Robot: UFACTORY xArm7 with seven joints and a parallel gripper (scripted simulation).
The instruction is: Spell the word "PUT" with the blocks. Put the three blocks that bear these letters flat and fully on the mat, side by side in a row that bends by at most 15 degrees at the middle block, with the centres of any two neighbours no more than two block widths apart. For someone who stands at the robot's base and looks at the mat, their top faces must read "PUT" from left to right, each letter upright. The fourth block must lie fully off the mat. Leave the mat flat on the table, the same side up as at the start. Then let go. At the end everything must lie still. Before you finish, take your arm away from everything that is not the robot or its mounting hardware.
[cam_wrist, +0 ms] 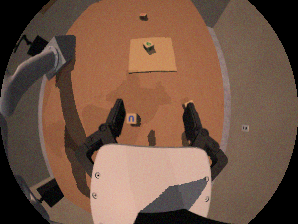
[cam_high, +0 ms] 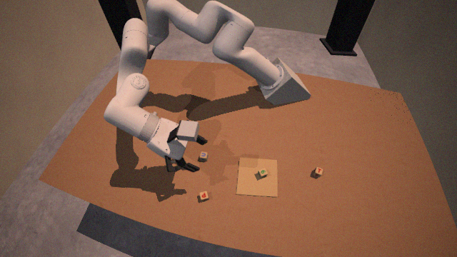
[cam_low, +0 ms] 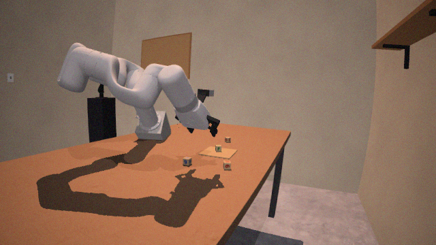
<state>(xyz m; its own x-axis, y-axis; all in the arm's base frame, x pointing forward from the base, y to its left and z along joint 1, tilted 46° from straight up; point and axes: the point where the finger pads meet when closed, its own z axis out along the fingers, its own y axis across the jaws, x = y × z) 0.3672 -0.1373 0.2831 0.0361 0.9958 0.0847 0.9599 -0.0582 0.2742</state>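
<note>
My gripper is now 190 mm to the right of the tan mat, 130 mm above it and 30 mm short of it. Round my hand: T block (410 mm to the left, 120 mm below, 40 mm ahead); P block (120 mm below, 90 mm ahead).
</note>
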